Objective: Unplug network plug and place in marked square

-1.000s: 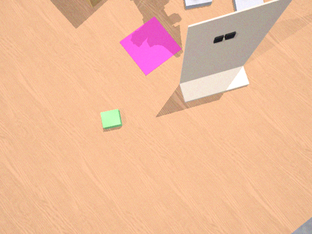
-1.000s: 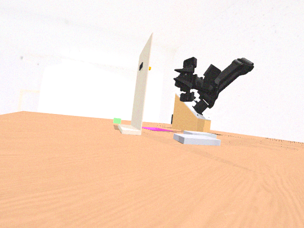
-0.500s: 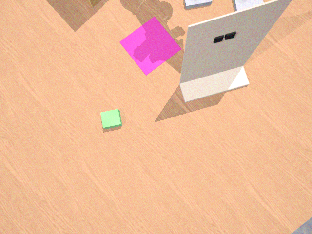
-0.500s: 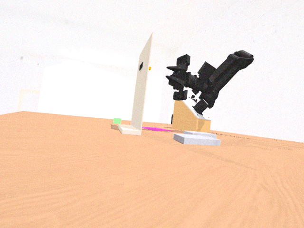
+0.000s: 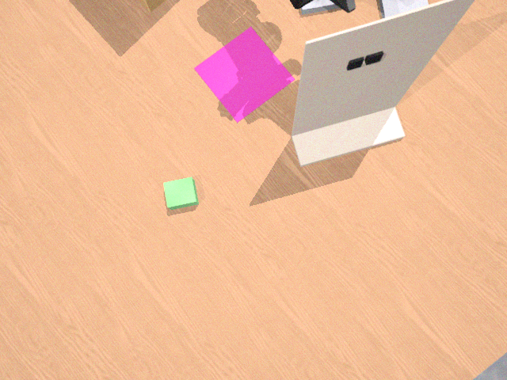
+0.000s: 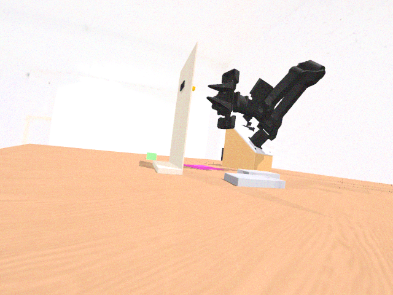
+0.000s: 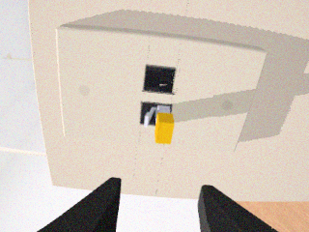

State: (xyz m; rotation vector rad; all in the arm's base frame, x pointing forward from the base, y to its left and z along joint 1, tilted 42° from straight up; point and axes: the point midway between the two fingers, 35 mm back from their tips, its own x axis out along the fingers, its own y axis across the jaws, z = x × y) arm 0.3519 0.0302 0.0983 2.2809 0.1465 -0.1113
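Right now the network plug is 50 mm ahead of my gripper tip and 20 mm to the right of it. Round my gripper tip: magenta marked square: 90 mm behind, 110 mm to the right, 230 mm below; then cream panel: 70 mm ahead, 30 mm to the right, 90 mm below; then green cube: 30 mm ahead, 300 mm to the right, 210 mm below.
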